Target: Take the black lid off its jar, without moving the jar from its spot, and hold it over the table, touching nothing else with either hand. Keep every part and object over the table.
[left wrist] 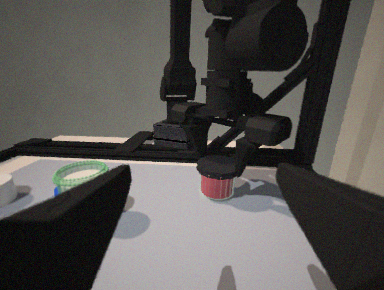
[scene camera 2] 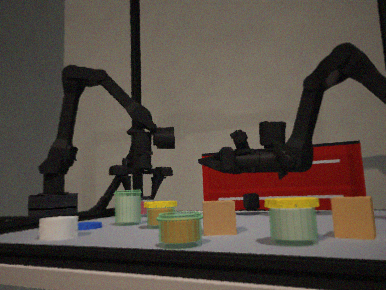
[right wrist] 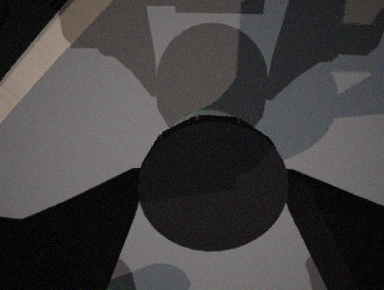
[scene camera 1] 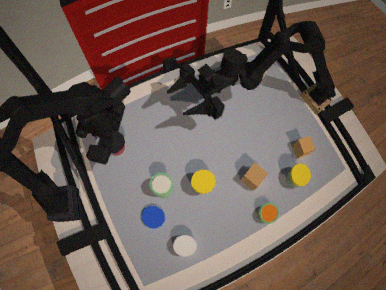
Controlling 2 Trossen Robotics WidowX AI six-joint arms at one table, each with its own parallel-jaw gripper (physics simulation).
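Frame: origin at the left arm's base, x right, y up, z back, level; centimetres.
Seen in the pictures: left gripper, fingertip midpoint: (left wrist: 204, 171) (scene camera 2: 202, 162) (scene camera 1: 175, 103); right gripper, fingertip midpoint: (left wrist: 219, 168) (scene camera 2: 141, 199) (right wrist: 211, 176) (scene camera 1: 112, 142); left arm's base, link origin: (scene camera 1: 318, 96); right arm's base, link origin: (scene camera 2: 53, 194) (scene camera 1: 58, 202).
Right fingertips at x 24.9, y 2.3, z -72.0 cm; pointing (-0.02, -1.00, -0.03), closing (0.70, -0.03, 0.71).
Note:
Pixels of each thing's top centre, then the offset from my right fingertips to it.
- black lid, top centre: (right wrist: 212, 196) (left wrist: 218, 162) (scene camera 1: 113, 141) (scene camera 2: 141, 195) dx -0.3, dy +1.2, dz +0.3 cm
- red-filled jar, top centre: (left wrist: 217, 163) (scene camera 1: 113, 141) dx -0.3, dy +1.1, dz +0.2 cm
- green jar, top centre: (left wrist: 81, 168) (scene camera 2: 127, 190) (scene camera 1: 161, 183) dx -19.8, dy +3.0, dz +5.8 cm
- blue lid, top centre: (left wrist: 76, 185) (scene camera 2: 85, 223) (scene camera 1: 152, 217) dx -25.4, dy -3.9, dz -1.8 cm
- white disc-like object, top centre: (scene camera 2: 59, 217) (scene camera 1: 184, 245) dx -37.8, dy -1.5, dz +1.1 cm
- open orange-filled jar, top centre: (scene camera 2: 179, 212) (scene camera 1: 270, 212) dx -44.7, dy -0.5, dz +26.5 cm
The black lid (scene camera 1: 116, 138) (left wrist: 216, 166) (right wrist: 212, 185) sits on the red-filled jar (scene camera 1: 120, 151) (left wrist: 217, 188), which stands upright by the table's left edge in scene camera 1. My right gripper (right wrist: 211, 176) points down over the lid, its fingertips meeting the lid's rim on both sides, so it appears shut on the lid. No gap between lid and jar shows in the left wrist view. My left gripper (scene camera 1: 177, 103) (left wrist: 204, 171) is open and empty, low over the table's far side, its fingers pointing toward the jar but apart from it.
A green jar (scene camera 1: 161, 184) (scene camera 2: 128, 207), yellow-lidded jars (scene camera 1: 203, 181) (scene camera 1: 300, 175), a blue lid (scene camera 1: 153, 217), a white disc-like object (scene camera 1: 184, 246), two wooden blocks (scene camera 1: 254, 176) (scene camera 1: 303, 146) and an open orange-filled jar (scene camera 1: 268, 213) stand on the table. A red cabinet (scene camera 1: 145, 30) stands behind.

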